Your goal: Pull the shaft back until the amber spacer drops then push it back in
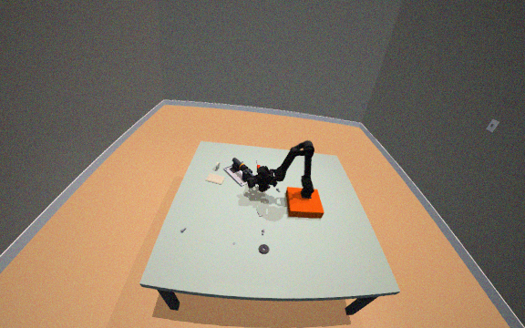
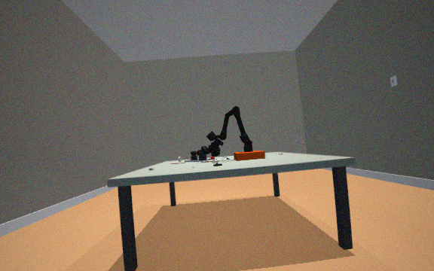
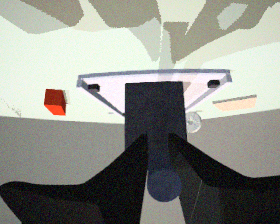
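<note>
Now: gripper tip 40 mm to the left of the dark round shaft, 30 mm short of it and 20 mm below it. Also, from my gripper tip: amber spacer 90 mm to the right, 70 mm ahead, 20 mm above; tan pad 260 mm ahead, 60 mm below, 30 mm to the right; pale ring 260 mm ahead, 150 mm to the right, 30 mm below.
</note>
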